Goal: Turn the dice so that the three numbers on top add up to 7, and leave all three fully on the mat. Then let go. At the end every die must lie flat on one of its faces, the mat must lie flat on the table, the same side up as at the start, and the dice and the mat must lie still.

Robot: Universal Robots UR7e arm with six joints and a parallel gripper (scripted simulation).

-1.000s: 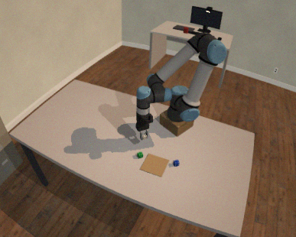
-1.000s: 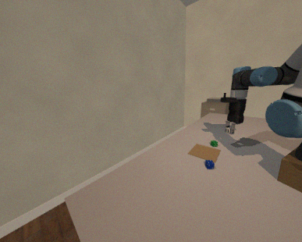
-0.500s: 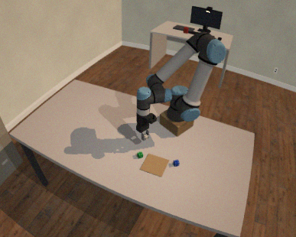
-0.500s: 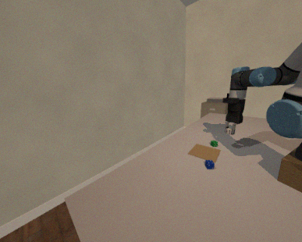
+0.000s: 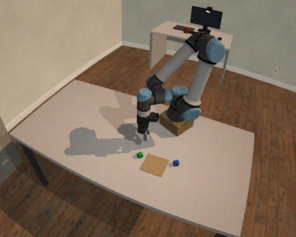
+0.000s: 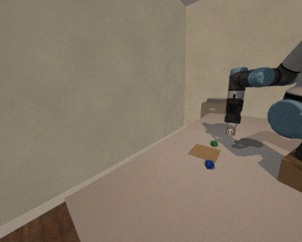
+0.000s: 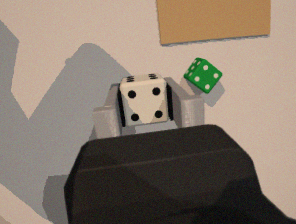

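Right now my hand is 10 cm above the green die, 7 cm short of it and 1 cm to the left of it. Round my hand: white die (right at my hand); blue die (22 cm to the left, 10 cm below, 6 cm ahead); tan mat (11 cm below, 11 cm ahead, 10 cm to the left).
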